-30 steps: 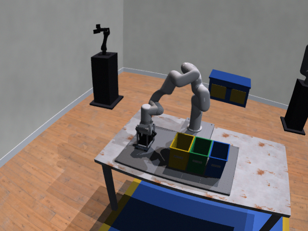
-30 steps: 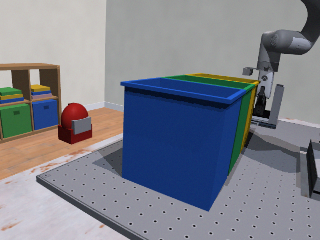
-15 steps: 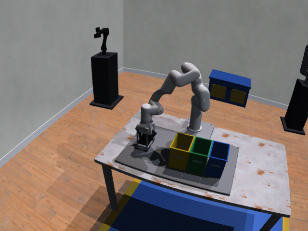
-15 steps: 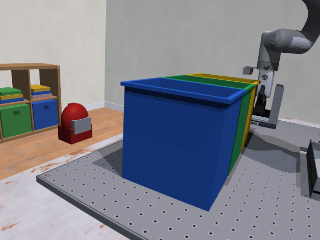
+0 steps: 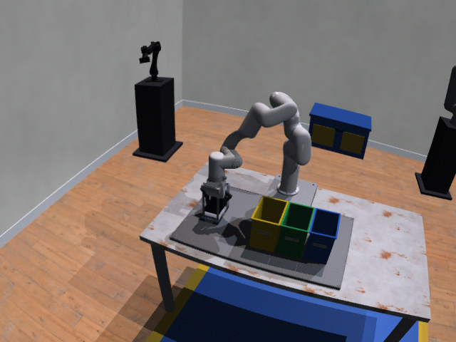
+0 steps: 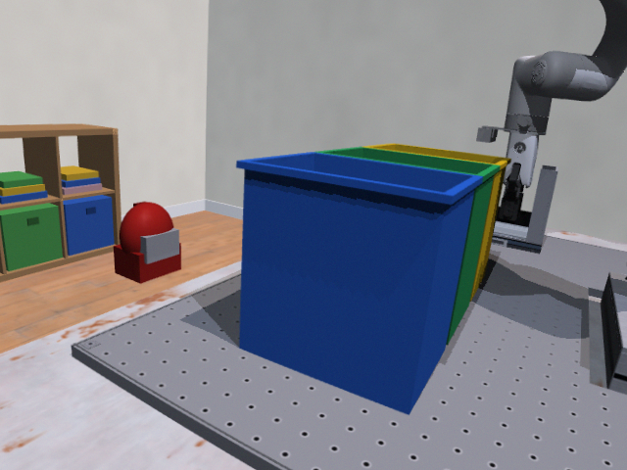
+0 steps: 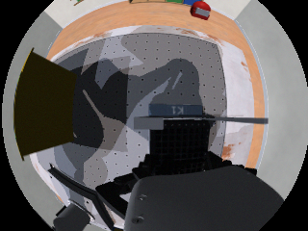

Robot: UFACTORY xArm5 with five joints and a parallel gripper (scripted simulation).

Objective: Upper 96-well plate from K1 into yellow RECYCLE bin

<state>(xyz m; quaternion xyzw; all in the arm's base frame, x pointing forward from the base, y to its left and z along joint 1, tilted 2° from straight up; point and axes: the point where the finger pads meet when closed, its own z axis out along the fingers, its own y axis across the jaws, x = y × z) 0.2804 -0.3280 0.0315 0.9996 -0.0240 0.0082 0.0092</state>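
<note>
The pale plate is 4 cm below my hand. Round my hand: rack post 5 cm to the left, 5 cm behind, 2 cm above; then yellow bin 30 cm to the left, 10 cm ahead, 3 cm above; then dark 96-well plate 1 cm below.
</note>
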